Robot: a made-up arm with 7 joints. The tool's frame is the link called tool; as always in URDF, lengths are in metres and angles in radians.
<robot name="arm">
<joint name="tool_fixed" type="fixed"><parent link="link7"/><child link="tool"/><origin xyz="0 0 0" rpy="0 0 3.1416"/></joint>
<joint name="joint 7" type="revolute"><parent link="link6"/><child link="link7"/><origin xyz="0 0 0" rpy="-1.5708 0 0"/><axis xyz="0 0 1"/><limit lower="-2.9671" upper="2.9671" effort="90" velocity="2.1"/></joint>
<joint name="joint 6" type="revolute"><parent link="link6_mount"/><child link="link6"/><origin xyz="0 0 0" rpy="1.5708 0 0"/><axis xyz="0 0 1"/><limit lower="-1.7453" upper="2.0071" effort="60" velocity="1.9"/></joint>
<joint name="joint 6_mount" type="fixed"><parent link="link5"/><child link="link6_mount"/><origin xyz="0 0 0" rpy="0 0 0"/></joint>
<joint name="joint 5" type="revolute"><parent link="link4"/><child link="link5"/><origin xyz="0.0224 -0.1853 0" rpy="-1.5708 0 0"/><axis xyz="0 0 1"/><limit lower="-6.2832" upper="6.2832" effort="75" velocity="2.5"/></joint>
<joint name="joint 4" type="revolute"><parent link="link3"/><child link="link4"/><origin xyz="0 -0.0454 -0.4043" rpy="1.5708 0 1.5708"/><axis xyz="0 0 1"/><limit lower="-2.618" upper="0.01" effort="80" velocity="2.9"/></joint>
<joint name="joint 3" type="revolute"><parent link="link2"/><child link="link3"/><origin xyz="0 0 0" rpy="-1.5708 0 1.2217"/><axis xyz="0 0 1"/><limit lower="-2.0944" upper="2.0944" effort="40" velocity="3"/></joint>
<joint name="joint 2" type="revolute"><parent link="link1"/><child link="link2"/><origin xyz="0 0 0" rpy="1.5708 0 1.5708"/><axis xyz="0 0 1"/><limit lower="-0.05" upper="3.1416" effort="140" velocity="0.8"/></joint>
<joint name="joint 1" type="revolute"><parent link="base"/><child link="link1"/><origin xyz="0 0 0" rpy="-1.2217 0 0"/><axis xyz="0 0 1"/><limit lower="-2.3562" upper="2.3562" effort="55" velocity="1.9"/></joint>
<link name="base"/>
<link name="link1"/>
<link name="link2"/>
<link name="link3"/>
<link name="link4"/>
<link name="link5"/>
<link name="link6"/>
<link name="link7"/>
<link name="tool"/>
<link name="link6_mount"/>
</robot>
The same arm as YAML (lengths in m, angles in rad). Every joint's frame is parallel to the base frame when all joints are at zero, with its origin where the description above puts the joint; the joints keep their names.
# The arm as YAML. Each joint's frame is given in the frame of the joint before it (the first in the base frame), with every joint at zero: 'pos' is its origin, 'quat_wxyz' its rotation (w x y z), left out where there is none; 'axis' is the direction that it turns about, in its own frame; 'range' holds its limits. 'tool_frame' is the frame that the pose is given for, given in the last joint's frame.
length_unit: m
angle_unit: rad
joints:
  - joint: joint 1
    pos: [0.0, 0.0, 0.0]
    axis: [0.0, 0.9397, 0.342]
    range: [-2.3562, 2.3562]
  - joint: joint 2
    pos: [0.0, 0.0, 0.0]
    axis: [1.0, 0.0, 0.0]
    range: [-0.05, 3.1416]
  - joint: joint 3
    pos: [0.0, 0.0, 0.0]
    axis: [0.0, 0.0, 1.0]
    range: [-2.0944, 2.0944]
  - joint: joint 4
    pos: [0.0454, 0.0, -0.4043]
    axis: [0.0, 1.0, 0.0]
    range: [-2.618, 0.01]
  - joint: joint 5
    pos: [-0.0224, 0.0, -0.1853]
    axis: [0.0, 0.0, 1.0]
    range: [-6.2832, 6.2832]
  - joint: joint 6
    pos: [0.0, 0.0, 0.0]
    axis: [0.0, 1.0, 0.0]
    range: [-1.7453, 2.0071]
  - joint: joint 7
    pos: [0.0, 0.0, 0.0]
    axis: [0.0, 0.0, 1.0]
    range: [-2.9671, 2.9671]
tool_frame:
  pos: [0.0, 0.0, 0.0]
  quat_wxyz: [1.0, 0.0, 0.000001, 0.000004]

